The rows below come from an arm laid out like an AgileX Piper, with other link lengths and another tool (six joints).
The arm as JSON. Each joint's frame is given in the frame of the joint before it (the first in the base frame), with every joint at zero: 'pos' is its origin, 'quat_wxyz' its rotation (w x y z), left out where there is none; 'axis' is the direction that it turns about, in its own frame. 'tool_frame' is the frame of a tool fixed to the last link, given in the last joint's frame.
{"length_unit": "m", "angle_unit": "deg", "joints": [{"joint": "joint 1", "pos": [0.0, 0.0, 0.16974], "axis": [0.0, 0.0, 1.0]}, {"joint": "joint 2", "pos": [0.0, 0.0, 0.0], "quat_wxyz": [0.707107, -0.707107, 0.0, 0.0], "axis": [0.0, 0.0, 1.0]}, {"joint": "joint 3", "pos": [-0.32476, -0.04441, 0.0], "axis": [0.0, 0.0, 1.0]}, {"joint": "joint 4", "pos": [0.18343, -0.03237, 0.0], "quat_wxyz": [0.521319, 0.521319, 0.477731, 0.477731], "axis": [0.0, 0.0, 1.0]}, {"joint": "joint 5", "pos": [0.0, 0.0, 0.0], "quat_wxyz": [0.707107, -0.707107, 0.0, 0.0], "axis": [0.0, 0.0, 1.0]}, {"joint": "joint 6", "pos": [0.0, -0.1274, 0.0], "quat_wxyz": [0.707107, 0.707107, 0.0, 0.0], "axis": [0.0, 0.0, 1.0]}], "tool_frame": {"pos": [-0.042, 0.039, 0.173], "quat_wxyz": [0.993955, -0.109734, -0.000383, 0.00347]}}
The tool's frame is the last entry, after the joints.
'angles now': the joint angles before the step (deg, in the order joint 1, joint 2, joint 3, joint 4, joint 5, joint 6). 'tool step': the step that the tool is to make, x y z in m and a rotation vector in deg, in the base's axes. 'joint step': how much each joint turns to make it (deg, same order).
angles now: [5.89 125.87 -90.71 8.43 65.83 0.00]
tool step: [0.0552 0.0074 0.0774 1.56 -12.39 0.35]
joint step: [0.00 -5.19 -10.16 0.13 2.89 -0.01]
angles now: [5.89 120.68 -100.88 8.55 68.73 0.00]
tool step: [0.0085 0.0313 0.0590 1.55 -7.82 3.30]
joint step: [3.32 -5.23 -3.21 0.50 0.49 0.00]
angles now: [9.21 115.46 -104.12 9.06 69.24 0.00]
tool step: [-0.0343 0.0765 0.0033 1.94 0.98 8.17]
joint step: [8.79 -0.20 0.03 1.99 0.59 0.52]
